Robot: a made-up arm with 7 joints. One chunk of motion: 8 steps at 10 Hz.
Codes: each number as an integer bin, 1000 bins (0 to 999) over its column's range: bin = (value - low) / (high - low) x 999, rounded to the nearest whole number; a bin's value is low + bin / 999 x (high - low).
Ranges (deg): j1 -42..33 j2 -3..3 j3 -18..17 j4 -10..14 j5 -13..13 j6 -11..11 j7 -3..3
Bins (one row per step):
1: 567 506 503 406 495 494 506
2: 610 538 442 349 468 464 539
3: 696 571 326 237 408 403 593
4: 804 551 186 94 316 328 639
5: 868 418 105 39 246 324 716
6: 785 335 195 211 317 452 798
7: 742 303 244 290 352 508 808
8: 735 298 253 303 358 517 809
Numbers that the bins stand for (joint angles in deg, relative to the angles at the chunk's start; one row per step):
1: 0.57 0.04 -0.38 -0.25 -0.12 -0.12 0.04
2: 3.80 0.23 -2.51 -1.62 -0.82 -0.78 0.24
3: 10.25 0.43 -6.58 -4.31 -2.38 -2.13 0.56
4: 18.36 0.31 -11.48 -7.74 -4.78 -3.78 0.84
5: 23.17 -0.49 -14.32 -9.06 -6.60 -3.86 1.30
6: 16.93 -0.99 -11.17 -4.93 -4.75 -1.05 1.79
7: 13.71 -1.18 -9.45 -3.03 -3.84 0.19 1.85
8: 13.18 -1.21 -9.14 -2.72 -3.68 0.39 1.86

